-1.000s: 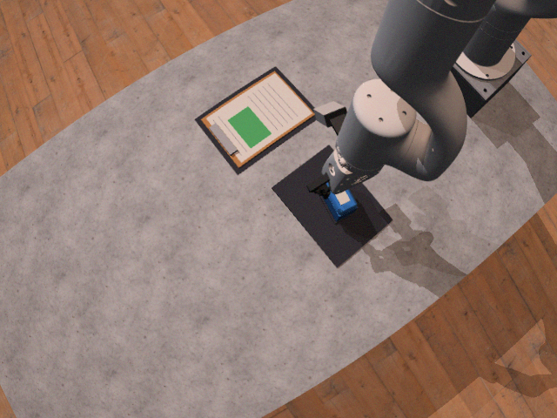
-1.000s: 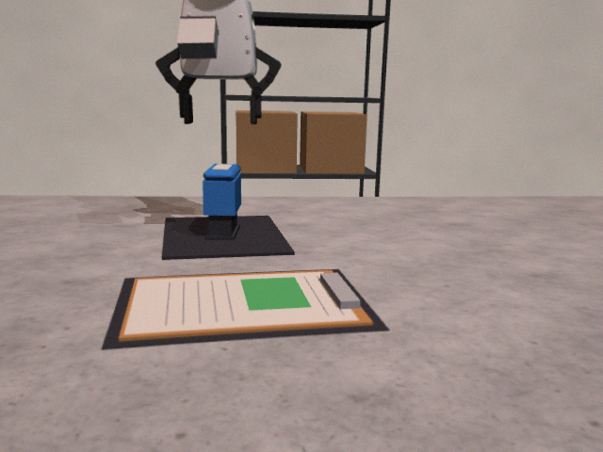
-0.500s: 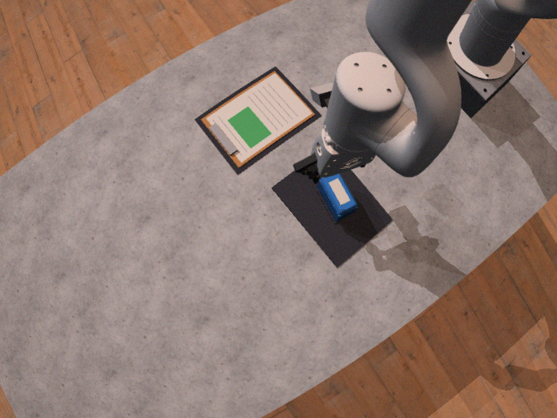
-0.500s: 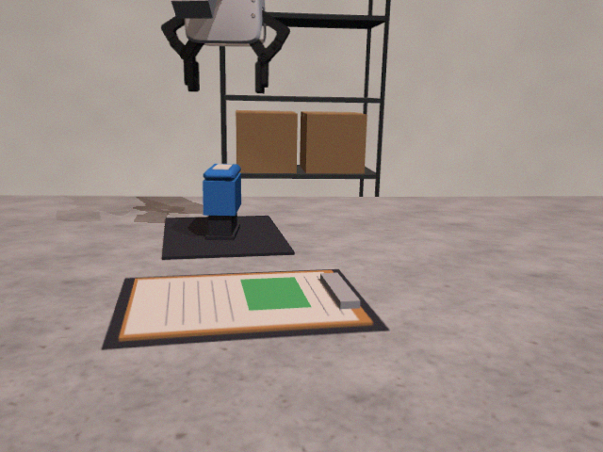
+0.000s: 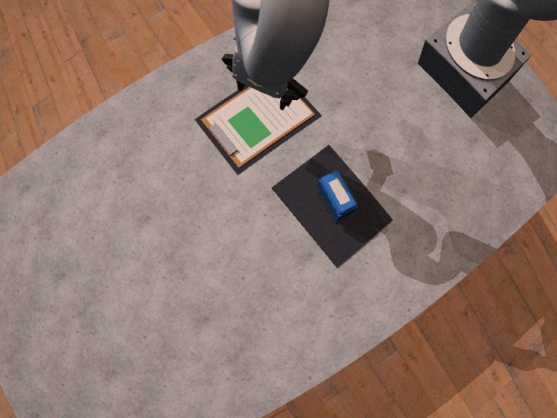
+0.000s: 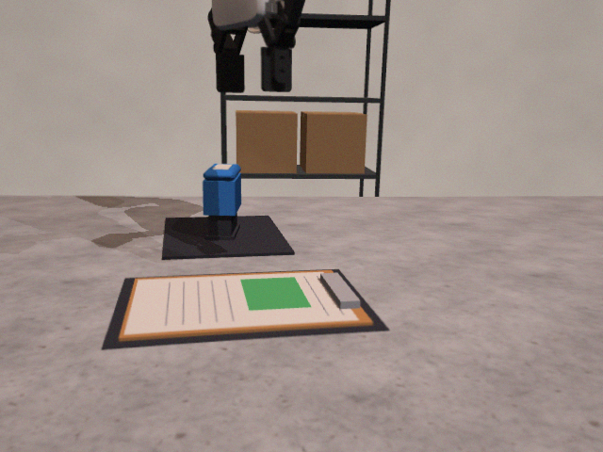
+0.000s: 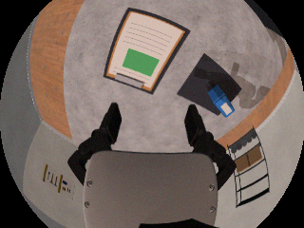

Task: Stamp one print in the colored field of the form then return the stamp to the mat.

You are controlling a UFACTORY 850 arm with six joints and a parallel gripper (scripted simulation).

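Now: hand 1 cm short of the stamp, 22 cm to the right of it and 17 cm above it. Round my hand: form 1 cm behind, 5 cm to the right, 21 cm below; stamp base 1 cm ahead, 22 cm to the left, 20 cm below; black mat 1 cm ahead, 22 cm to the left, 22 cm below.
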